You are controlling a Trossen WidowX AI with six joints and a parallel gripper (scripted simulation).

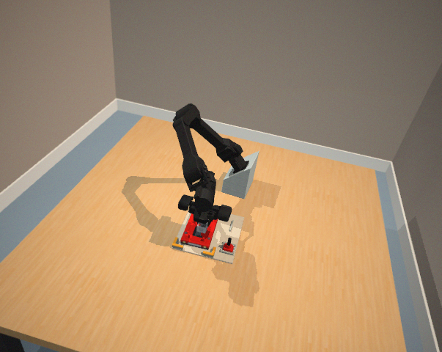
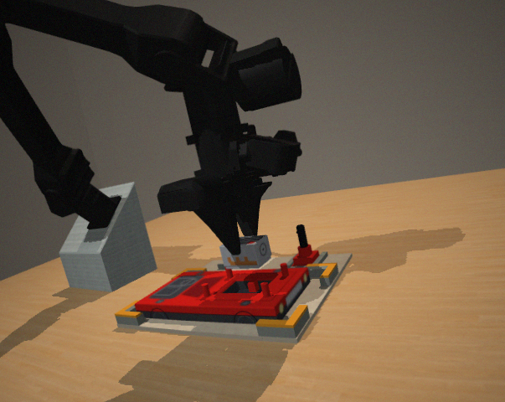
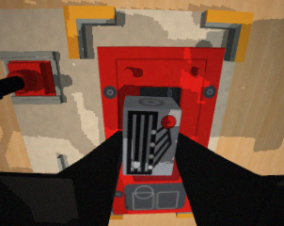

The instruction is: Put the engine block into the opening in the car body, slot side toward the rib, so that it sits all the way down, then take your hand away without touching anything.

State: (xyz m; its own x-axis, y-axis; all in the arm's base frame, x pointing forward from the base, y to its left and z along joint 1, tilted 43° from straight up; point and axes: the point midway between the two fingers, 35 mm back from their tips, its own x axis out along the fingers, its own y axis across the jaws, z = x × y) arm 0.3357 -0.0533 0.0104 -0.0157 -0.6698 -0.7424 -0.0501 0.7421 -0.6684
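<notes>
Now: the pale base plate 3 cm behind my gripper tip, 1 cm to the left of it and 6 cm below it. The rest, counted from my gripper tip: grey engine block (1 cm below).
</notes>
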